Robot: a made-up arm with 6 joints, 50 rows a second.
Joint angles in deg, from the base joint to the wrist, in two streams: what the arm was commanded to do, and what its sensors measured. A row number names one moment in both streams.
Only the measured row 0 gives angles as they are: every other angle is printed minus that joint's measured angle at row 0.
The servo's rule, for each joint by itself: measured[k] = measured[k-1] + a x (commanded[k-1-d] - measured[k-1]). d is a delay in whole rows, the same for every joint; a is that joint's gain. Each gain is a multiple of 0.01, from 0.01 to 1. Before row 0 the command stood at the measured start. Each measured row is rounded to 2 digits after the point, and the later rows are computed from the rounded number. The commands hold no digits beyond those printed.
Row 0, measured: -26.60 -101.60 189.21 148.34 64.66 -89.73
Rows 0 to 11, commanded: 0.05 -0.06 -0.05 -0.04 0.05 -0.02; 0.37 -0.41 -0.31 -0.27 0.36 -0.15; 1.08 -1.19 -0.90 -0.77 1.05 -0.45; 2.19 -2.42 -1.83 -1.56 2.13 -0.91; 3.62 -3.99 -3.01 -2.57 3.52 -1.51; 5.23 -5.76 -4.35 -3.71 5.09 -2.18; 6.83 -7.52 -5.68 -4.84 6.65 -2.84; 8.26 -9.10 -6.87 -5.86 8.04 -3.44; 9.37 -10.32 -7.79 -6.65 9.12 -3.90; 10.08 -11.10 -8.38 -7.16 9.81 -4.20; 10.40 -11.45 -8.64 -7.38 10.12 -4.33; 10.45 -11.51 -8.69 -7.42 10.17 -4.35
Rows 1 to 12, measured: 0.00 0.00 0.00 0.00 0.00 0.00; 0.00 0.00 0.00 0.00 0.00 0.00; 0.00 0.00 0.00 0.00 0.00 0.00; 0.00 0.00 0.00 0.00 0.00 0.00; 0.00 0.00 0.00 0.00 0.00 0.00; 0.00 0.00 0.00 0.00 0.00 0.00; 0.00 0.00 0.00 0.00 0.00 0.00; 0.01 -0.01 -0.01 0.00 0.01 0.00; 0.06 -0.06 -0.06 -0.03 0.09 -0.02; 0.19 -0.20 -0.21 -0.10 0.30 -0.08; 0.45 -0.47 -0.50 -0.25 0.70 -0.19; 0.86 -0.89 -0.95 -0.48 1.32 -0.36
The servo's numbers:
d 7
a 0.13 0.12 0.18 0.10 0.22 0.13

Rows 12 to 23, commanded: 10.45 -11.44 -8.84 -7.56 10.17 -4.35; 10.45 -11.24 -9.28 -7.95 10.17 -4.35; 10.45 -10.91 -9.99 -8.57 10.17 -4.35; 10.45 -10.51 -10.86 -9.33 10.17 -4.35; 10.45 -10.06 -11.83 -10.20 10.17 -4.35; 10.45 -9.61 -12.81 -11.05 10.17 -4.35; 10.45 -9.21 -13.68 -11.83 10.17 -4.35; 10.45 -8.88 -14.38 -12.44 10.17 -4.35; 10.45 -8.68 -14.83 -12.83 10.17 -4.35; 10.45 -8.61 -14.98 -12.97 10.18 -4.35; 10.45 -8.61 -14.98 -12.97 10.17 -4.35; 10.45 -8.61 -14.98 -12.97 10.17 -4.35
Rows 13 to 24, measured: 1.43 -1.47 -1.56 -0.80 2.15 -0.60; 2.13 -2.20 -2.30 -1.20 3.14 -0.89; 2.93 -3.03 -3.12 -1.67 4.22 -1.22; 3.77 -3.90 -3.96 -2.17 5.30 -1.57; 4.59 -4.76 -4.76 -2.67 6.29 -1.91; 5.35 -5.56 -5.46 -3.14 7.13 -2.22; 6.01 -6.27 -6.04 -3.57 7.80 -2.50; 6.59 -6.89 -6.54 -3.97 8.32 -2.74; 7.09 -7.41 -7.03 -4.37 8.73 -2.95; 7.53 -7.83 -7.56 -4.79 9.05 -3.13; 7.91 -8.15 -8.15 -5.24 9.30 -3.29; 8.24 -8.38 -8.81 -5.74 9.49 -3.43
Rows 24 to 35, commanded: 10.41 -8.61 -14.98 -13.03 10.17 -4.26; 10.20 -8.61 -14.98 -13.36 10.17 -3.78; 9.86 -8.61 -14.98 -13.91 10.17 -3.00; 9.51 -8.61 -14.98 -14.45 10.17 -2.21; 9.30 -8.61 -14.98 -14.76 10.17 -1.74; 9.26 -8.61 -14.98 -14.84 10.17 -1.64; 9.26 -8.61 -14.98 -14.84 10.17 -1.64; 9.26 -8.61 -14.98 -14.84 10.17 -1.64; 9.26 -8.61 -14.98 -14.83 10.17 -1.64; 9.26 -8.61 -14.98 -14.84 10.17 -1.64; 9.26 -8.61 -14.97 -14.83 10.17 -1.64; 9.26 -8.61 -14.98 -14.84 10.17 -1.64
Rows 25 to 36, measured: 8.53 -8.53 -9.53 -6.27 9.64 -3.55; 8.78 -8.61 -10.28 -6.83 9.76 -3.65; 9.00 -8.64 -11.02 -7.39 9.85 -3.74; 9.19 -8.64 -11.71 -7.93 9.92 -3.82; 9.35 -8.64 -12.30 -8.43 9.98 -3.89; 9.49 -8.64 -12.78 -8.88 10.02 -3.95; 9.61 -8.64 -13.18 -9.29 10.05 -4.00; 9.71 -8.64 -13.50 -9.66 10.08 -4.03; 9.77 -8.64 -13.77 -10.03 10.10 -4.00; 9.78 -8.64 -13.99 -10.42 10.12 -3.87; 9.74 -8.64 -14.17 -10.82 10.13 -3.65; 9.68 -8.64 -14.32 -11.21 10.14 -3.40
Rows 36 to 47, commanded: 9.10 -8.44 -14.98 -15.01 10.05 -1.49; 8.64 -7.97 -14.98 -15.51 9.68 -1.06; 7.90 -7.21 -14.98 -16.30 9.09 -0.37; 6.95 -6.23 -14.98 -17.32 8.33 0.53; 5.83 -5.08 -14.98 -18.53 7.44 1.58; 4.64 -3.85 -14.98 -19.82 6.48 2.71; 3.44 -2.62 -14.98 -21.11 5.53 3.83; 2.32 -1.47 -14.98 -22.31 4.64 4.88; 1.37 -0.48 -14.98 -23.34 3.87 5.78; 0.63 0.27 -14.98 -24.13 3.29 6.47; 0.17 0.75 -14.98 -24.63 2.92 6.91; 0.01 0.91 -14.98 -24.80 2.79 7.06
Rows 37 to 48, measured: 9.63 -8.64 -14.44 -11.57 10.15 -3.17; 9.58 -8.64 -14.54 -11.90 10.15 -2.97; 9.54 -8.64 -14.62 -12.19 10.15 -2.80; 9.50 -8.64 -14.68 -12.45 10.15 -2.65; 9.47 -8.64 -14.73 -12.69 10.15 -2.52; 9.44 -8.64 -14.77 -12.90 10.15 -2.41; 9.42 -8.64 -14.81 -13.09 10.15 -2.31; 9.38 -8.62 -14.84 -13.28 10.13 -2.20; 9.28 -8.54 -14.87 -13.50 10.03 -2.05; 9.10 -8.38 -14.89 -13.78 9.82 -1.83; 8.82 -8.12 -14.91 -14.13 9.49 -1.52; 8.43 -7.76 -14.92 -14.57 9.04 -1.12
